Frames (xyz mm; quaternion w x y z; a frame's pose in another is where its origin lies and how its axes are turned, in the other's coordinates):
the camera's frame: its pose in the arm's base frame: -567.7 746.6 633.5 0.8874 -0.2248 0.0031 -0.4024
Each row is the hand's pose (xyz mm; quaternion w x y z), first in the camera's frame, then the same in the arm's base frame.
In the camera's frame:
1: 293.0 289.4 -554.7 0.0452 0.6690 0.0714 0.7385
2: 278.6 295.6 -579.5 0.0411 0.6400 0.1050 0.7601
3: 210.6 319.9 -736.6 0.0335 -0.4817 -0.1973 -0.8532
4: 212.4 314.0 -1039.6 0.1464 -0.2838 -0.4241 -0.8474
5: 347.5 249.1 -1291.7 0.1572 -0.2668 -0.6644 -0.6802
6: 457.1 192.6 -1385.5 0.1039 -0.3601 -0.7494 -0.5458
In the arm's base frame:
1: -266.7 483.4 70.1 0.4874 0.6145 -0.0397 0.6190
2: -276.7 487.4 42.8 0.4859 0.6033 0.0066 0.6324
3: -334.6 487.8 -120.1 0.4213 0.5170 0.1729 0.7248
4: -394.1 363.0 -389.8 0.2736 0.4581 0.4522 0.7147
5: -396.0 129.0 -566.7 0.1921 0.5416 0.6347 0.5167
6: -379.7 -19.1 -609.1 0.2061 0.6462 0.6425 0.3566

